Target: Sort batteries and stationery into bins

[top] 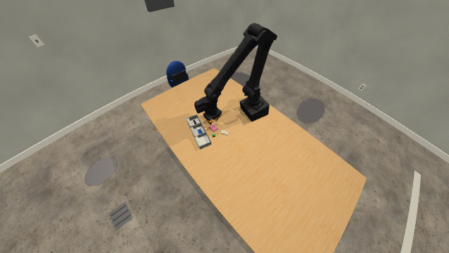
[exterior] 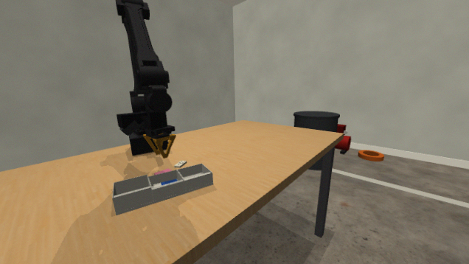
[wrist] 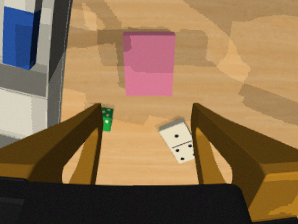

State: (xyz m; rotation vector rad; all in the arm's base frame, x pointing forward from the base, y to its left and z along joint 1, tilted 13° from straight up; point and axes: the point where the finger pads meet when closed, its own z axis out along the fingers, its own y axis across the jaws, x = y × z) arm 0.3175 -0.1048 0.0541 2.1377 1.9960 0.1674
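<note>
Now: hand 7 cm above the pink eraser block. Round my hand: green ball: 7 cm below, 5 cm to the left, 4 cm ahead; blue-and-white eraser: 9 cm ahead, 6 cm below, 5 cm to the right; white domino-like piece: 9 cm to the left, 7 cm below, 3 cm behind.
</note>
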